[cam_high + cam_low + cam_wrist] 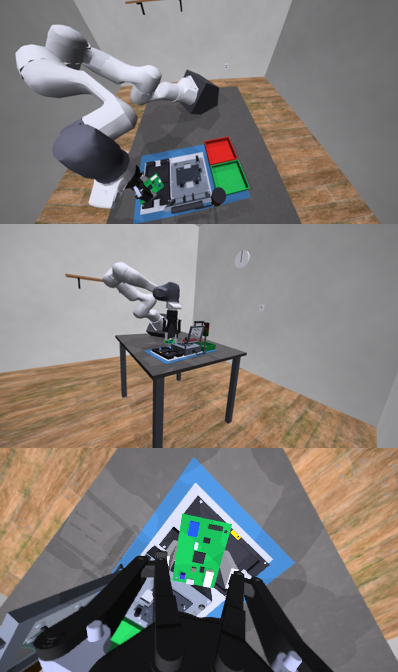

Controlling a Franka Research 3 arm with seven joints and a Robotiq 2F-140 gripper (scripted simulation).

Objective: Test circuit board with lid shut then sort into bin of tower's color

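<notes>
My gripper is now 20 mm above the green circuit board. From my hand the other things lie so: latch hook (70 mm behind, 240 mm to the left, 50 mm below); clear lid (100 mm ahead, 160 mm to the left, 40 mm above); dark plate (10 mm behind, 180 mm to the left, 70 mm below).
</notes>
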